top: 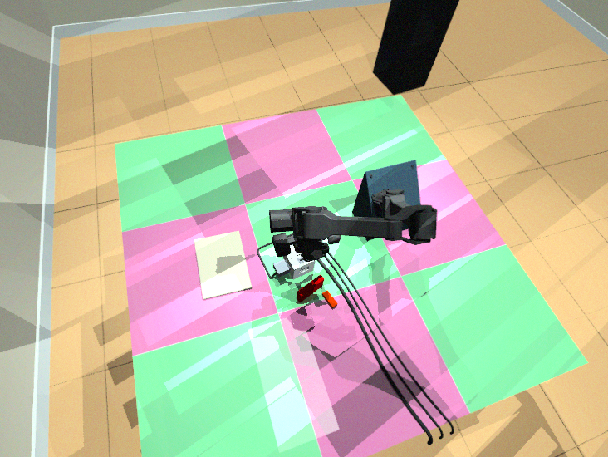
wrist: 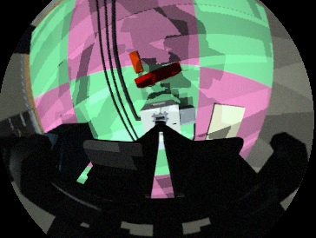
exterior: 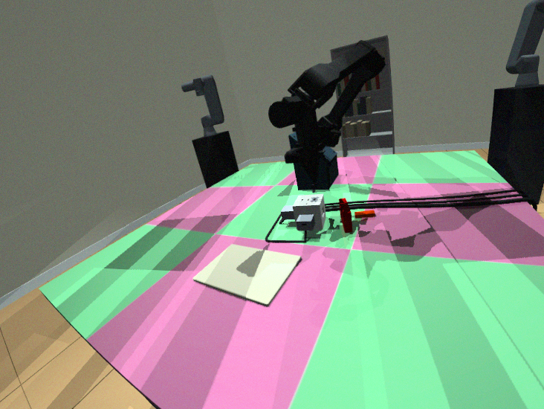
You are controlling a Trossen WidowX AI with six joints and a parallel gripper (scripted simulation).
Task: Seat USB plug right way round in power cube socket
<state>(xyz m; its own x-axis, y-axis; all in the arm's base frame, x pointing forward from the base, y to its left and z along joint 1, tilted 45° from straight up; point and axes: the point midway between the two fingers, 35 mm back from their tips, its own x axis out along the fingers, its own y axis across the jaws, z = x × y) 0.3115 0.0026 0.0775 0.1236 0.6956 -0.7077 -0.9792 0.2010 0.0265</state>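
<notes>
Now: gripper tip 20 mm above the dark USB plug. Round my gripper tip: red block 10 mm ahead, 70 mm to the left, 110 mm below; orange piece 40 mm behind, 130 mm to the left, 130 mm below; flat white pad 230 mm ahead, 140 mm to the right, 130 mm below.
</notes>
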